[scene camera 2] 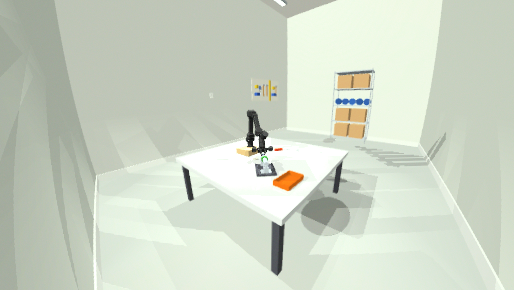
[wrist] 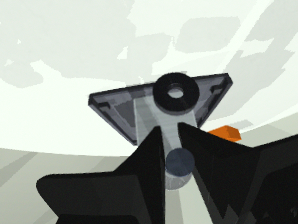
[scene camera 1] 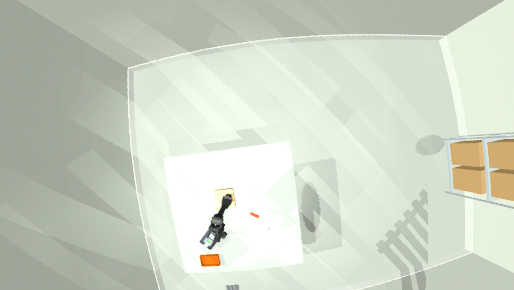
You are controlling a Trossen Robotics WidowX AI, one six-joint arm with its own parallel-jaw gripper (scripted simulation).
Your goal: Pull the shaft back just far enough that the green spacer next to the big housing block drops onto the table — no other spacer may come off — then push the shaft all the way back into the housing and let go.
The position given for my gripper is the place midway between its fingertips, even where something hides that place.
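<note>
My gripper [wrist: 169, 129] is visible, together with a grey block [wrist: 130, 110].
</note>
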